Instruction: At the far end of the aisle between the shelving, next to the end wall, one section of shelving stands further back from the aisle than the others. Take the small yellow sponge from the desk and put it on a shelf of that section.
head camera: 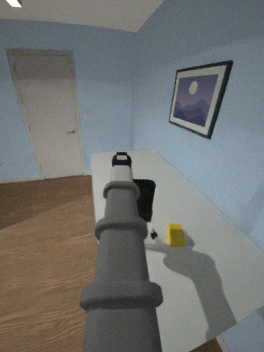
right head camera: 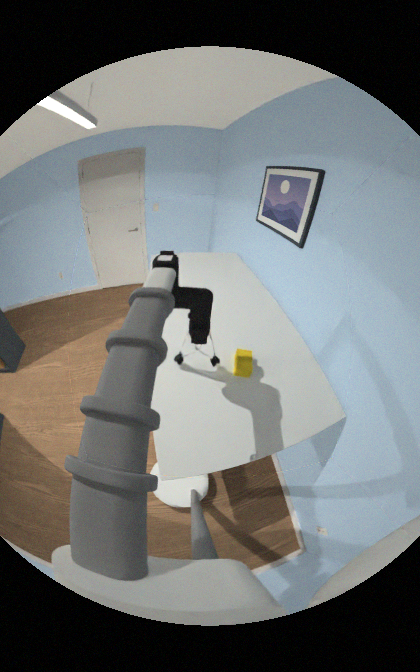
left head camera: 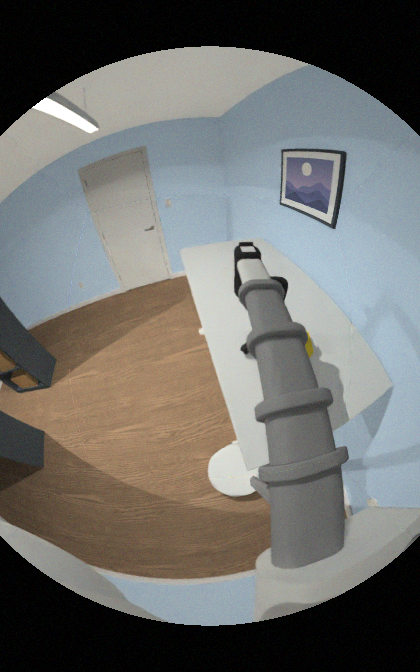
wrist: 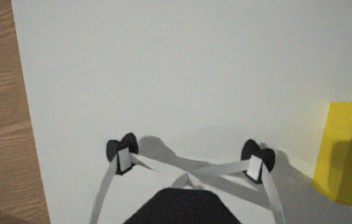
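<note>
The small yellow sponge lies on the white desk. In the left head camera view the arm hides most of it; in the wrist view it is cut off by the right edge. My gripper is open and empty above the desk, with its fingertips to the left of the sponge in the wrist view and the right finger nearer to it. The section of shelving that stands further back cannot be told in these views.
Parts of dark shelving stand at the left, across the wooden floor. A white round stool seat is by the desk's near end. A closed door is in the far wall. A framed picture hangs above the desk.
</note>
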